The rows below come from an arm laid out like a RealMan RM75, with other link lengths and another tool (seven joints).
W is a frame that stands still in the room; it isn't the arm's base.
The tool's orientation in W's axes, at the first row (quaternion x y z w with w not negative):
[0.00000 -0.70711 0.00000 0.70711]
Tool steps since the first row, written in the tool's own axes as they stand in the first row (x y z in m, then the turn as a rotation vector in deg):
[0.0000 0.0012 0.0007 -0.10 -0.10 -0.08]
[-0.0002 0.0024 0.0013 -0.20 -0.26 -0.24]
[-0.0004 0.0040 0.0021 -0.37 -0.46 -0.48]
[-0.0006 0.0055 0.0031 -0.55 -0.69 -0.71]
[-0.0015 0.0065 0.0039 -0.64 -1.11 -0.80]
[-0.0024 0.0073 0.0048 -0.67 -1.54 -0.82]
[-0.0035 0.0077 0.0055 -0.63 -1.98 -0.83]
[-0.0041 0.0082 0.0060 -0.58 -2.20 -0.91]
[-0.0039 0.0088 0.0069 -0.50 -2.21 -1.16]
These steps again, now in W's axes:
[-0.0007 0.0012 0.0000 0.08 -0.10 -0.10]
[-0.0013 0.0024 -0.0002 0.24 -0.26 -0.20]
[-0.0021 0.0040 -0.0004 0.48 -0.46 -0.37]
[-0.0031 0.0055 -0.0006 0.71 -0.69 -0.55]
[-0.0039 0.0065 -0.0015 0.80 -1.11 -0.64]
[-0.0048 0.0073 -0.0024 0.82 -1.54 -0.67]
[-0.0055 0.0077 -0.0035 0.83 -1.98 -0.63]
[-0.0060 0.0082 -0.0041 0.91 -2.20 -0.58]
[-0.0069 0.0088 -0.0039 1.16 -2.21 -0.50]

